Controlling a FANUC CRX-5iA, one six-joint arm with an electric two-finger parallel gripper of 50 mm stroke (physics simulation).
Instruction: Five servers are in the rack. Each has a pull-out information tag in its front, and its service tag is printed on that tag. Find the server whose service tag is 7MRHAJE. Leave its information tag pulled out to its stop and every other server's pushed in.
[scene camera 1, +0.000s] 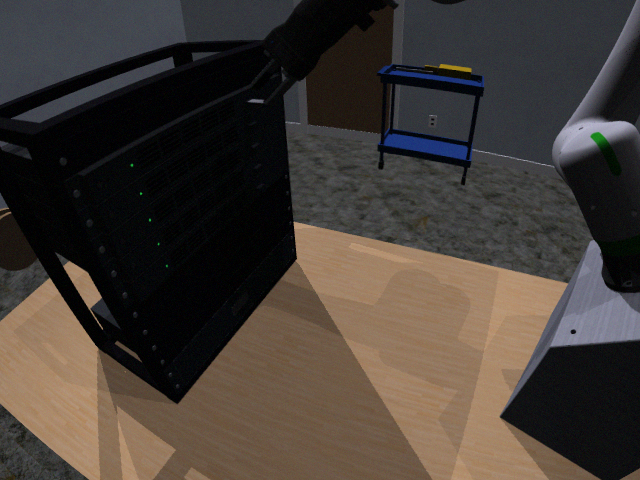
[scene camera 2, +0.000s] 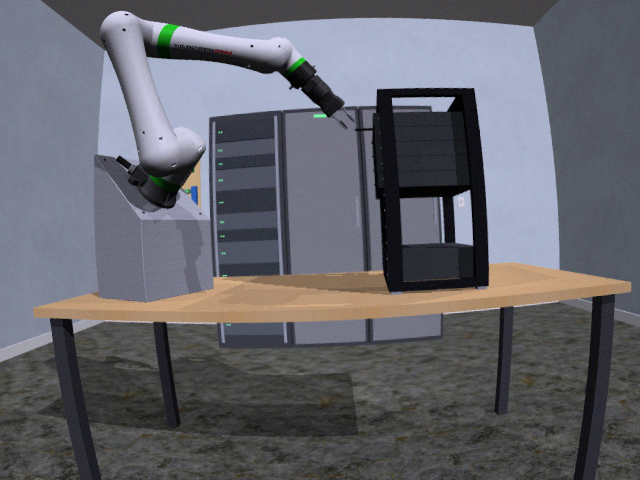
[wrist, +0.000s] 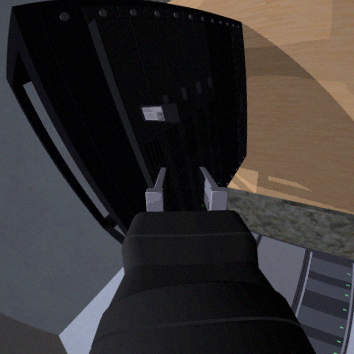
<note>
In view: my gripper (scene camera 1: 261, 95) and a black rack (scene camera 1: 150, 188).
The black rack shows as well in scene camera 2 (scene camera 2: 417, 154) and in the wrist view (wrist: 91, 72). My gripper shows as well in scene camera 2 (scene camera 2: 350, 125) and in the wrist view (wrist: 182, 176).
</note>
